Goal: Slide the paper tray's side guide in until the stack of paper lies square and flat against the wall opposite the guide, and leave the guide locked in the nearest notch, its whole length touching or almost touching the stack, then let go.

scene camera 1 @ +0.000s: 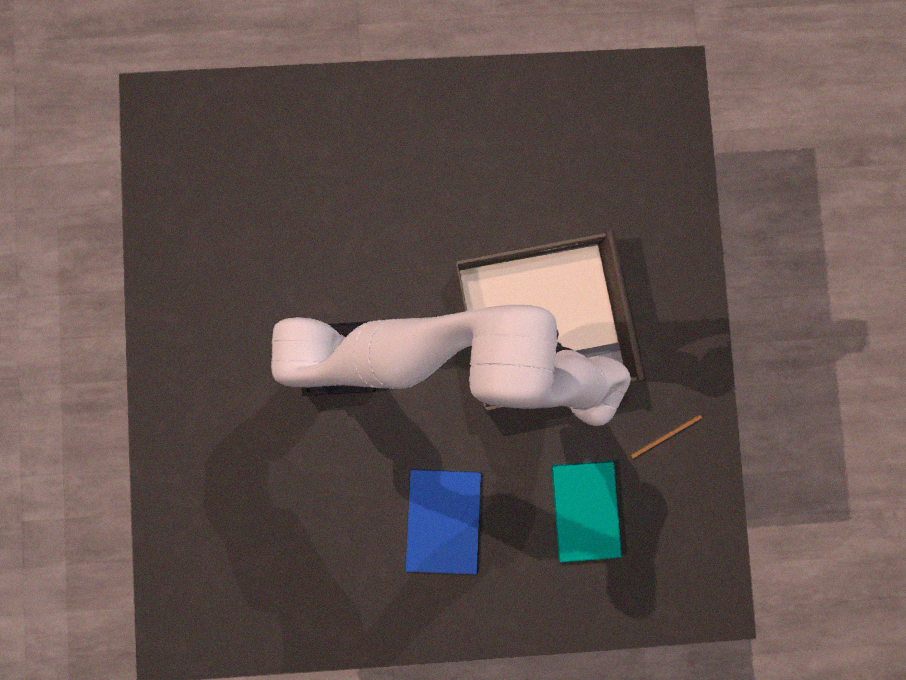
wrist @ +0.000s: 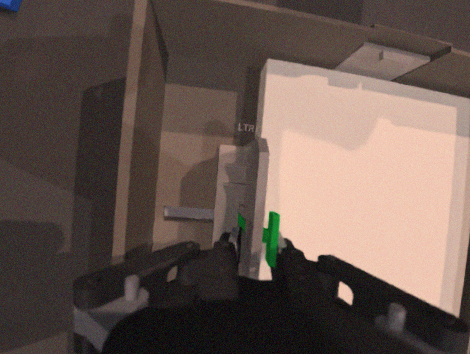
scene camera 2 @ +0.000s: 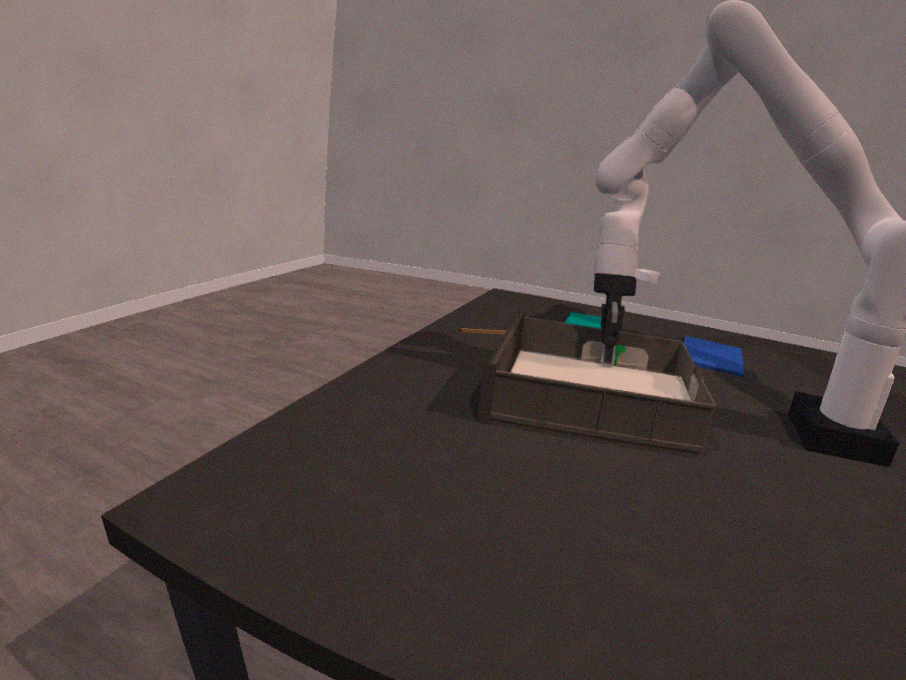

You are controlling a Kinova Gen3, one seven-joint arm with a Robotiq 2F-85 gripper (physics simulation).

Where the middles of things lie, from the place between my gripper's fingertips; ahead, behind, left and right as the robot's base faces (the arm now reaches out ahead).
I see the grey side guide (wrist: 242,176) 10 mm to the right of my hand and 10 mm behind it. Round my hand: blue pad (scene camera 1: 443,521) (360 mm to the right, 180 mm behind, 40 mm below); then teal pad (scene camera 1: 586,513) (320 mm to the right, 120 mm ahead, 30 mm below); then cream paper stack (scene camera 1: 571,285) (100 mm to the left, 20 mm behind, 10 mm below).
